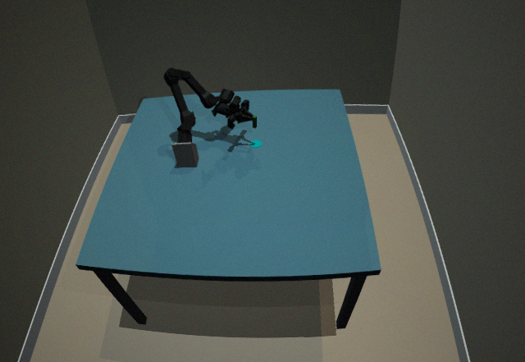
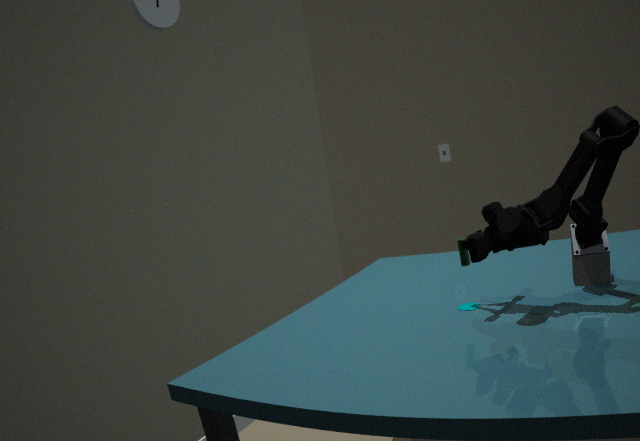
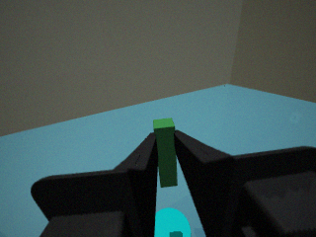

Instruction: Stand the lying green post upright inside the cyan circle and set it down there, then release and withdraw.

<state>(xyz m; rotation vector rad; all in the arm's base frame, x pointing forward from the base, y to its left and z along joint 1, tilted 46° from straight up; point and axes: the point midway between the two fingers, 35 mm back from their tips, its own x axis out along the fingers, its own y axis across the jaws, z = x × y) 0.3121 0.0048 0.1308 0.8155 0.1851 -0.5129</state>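
Now: gripper tip 160 mm above the cyan circle. The rest, counted from my gripper tip: green post: 20 mm below.
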